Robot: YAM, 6 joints.
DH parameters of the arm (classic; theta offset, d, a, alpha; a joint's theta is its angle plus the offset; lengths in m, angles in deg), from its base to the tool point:
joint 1: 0 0.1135 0.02 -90
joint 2: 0 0 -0.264 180
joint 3: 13.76 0 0.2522 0
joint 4: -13.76 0 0.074 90
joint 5: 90 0 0 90
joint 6: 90 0.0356 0 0
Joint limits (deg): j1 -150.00..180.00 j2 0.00..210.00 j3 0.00..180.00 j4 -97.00..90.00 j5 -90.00..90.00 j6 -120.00..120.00
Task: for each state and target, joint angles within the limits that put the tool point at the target. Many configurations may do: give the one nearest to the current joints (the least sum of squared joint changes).
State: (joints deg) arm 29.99 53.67 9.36 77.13 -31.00 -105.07
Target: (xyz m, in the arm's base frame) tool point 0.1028 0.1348 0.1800
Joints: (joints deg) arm 45.99 62.03 0.76 72.01 -33.62 -105.07
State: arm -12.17 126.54 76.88 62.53 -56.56 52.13
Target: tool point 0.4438 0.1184 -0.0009
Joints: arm 11.26 149.43 74.39 58.02 -55.85 52.13
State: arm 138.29 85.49 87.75 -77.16 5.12 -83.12
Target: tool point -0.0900 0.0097 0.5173
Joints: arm 170.79 58.09 108.18 -75.39 -7.80 -83.12
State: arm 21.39 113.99 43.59 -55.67 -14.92 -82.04
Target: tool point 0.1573 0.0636 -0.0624
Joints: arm 19.25 147.47 46.71 -41.84 -13.29 -82.04
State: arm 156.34 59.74 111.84 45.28 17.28 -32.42
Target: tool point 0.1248 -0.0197 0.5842
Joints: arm 164.69 30.78 83.26 48.53 23.08 -32.42
